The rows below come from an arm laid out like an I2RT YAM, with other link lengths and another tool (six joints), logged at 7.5 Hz.
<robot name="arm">
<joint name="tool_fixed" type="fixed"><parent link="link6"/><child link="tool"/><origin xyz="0.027 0.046 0.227" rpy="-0.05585 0 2.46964"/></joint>
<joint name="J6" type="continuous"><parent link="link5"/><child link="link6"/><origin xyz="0.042 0 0.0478" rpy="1.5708 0 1.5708"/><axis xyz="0 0 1"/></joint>
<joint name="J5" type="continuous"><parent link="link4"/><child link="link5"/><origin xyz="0.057 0.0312 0.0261" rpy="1.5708 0 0"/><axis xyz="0 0 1"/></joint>
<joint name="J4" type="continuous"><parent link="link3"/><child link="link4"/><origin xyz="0.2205 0.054 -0.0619"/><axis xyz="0 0 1"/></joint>
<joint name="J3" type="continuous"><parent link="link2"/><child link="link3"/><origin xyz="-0.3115 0 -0.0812" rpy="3.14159 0 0"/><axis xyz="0 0 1"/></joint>
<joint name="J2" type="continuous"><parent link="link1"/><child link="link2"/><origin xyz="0.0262 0.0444 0.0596" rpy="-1.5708 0 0"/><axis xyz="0 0 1"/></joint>
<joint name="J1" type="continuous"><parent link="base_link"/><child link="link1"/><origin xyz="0 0 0.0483"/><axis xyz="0 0 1"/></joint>
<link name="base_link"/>
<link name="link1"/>
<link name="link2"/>
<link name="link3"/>
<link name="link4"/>
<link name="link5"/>
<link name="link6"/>
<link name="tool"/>
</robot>
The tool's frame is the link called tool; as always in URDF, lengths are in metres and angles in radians. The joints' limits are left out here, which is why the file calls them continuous.
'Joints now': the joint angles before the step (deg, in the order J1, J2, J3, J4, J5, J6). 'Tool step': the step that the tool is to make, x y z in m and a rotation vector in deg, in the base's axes. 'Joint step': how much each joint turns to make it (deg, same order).
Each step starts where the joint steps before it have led.
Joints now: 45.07 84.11 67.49 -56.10 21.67 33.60
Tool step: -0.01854 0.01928 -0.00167 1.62 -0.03 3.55
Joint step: 5.38 -1.86 -1.67 0.22 -0.47 2.21
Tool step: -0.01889 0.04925 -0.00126 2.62 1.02 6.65
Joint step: 7.91 2.04 2.10 0.76 -1.85 2.05
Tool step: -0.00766 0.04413 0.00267 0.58 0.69 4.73
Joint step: 5.19 5.04 5.62 -0.65 -0.69 0.75
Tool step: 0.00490 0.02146 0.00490 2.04 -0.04 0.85
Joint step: 0.14 1.79 3.00 0.75 -1.06 -0.40
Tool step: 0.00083 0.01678 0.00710 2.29 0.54 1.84
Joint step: -0.34 0.48 2.33 0.40 -2.20 -1.54
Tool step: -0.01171 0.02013 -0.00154 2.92 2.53 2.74
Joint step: 0.10 0.28 0.37 1.63 -4.33 -1.03
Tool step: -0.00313 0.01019 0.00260 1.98 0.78 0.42
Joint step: -0.08 -0.09 0.40 0.89 -1.65 0.22
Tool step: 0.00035 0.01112 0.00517 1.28 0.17 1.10
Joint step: 0.00 0.64 1.71 0.10 -1.14 -0.67
